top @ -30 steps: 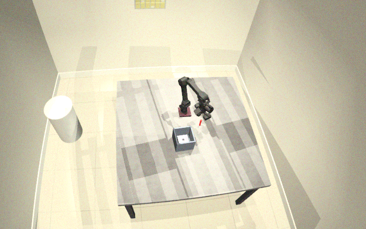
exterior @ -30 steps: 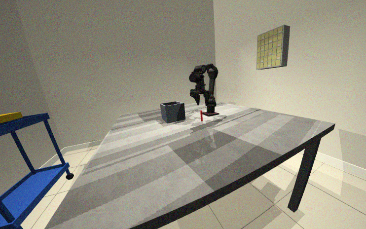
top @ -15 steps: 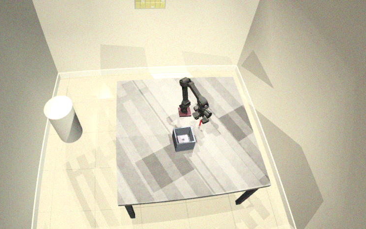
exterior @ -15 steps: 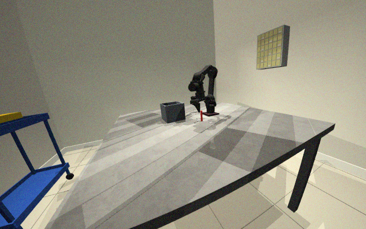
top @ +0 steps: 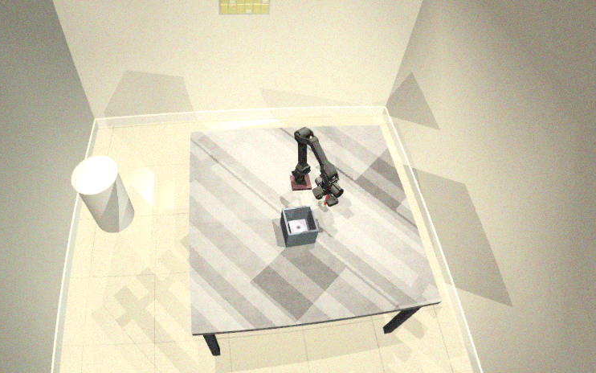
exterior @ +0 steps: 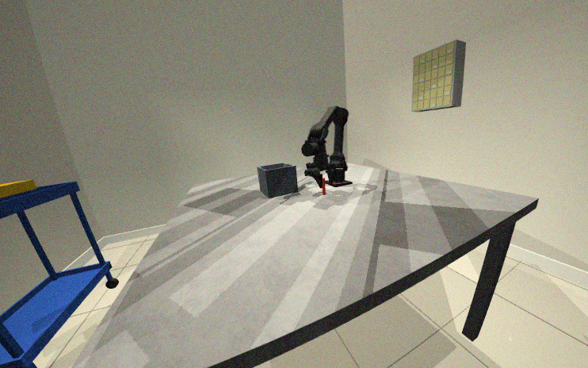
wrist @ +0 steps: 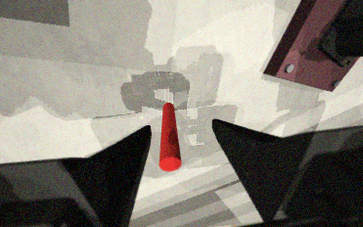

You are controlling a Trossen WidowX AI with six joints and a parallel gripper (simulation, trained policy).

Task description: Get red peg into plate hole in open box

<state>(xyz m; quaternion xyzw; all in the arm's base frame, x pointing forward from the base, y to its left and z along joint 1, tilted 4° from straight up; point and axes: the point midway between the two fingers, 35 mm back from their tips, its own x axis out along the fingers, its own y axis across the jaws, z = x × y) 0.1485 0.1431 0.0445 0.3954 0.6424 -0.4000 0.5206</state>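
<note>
Right now the red peg is 1 cm ahead of my gripper tip. Round my gripper tip: light plate 21 cm ahead, 17 cm to the right, 1 cm above.
</note>
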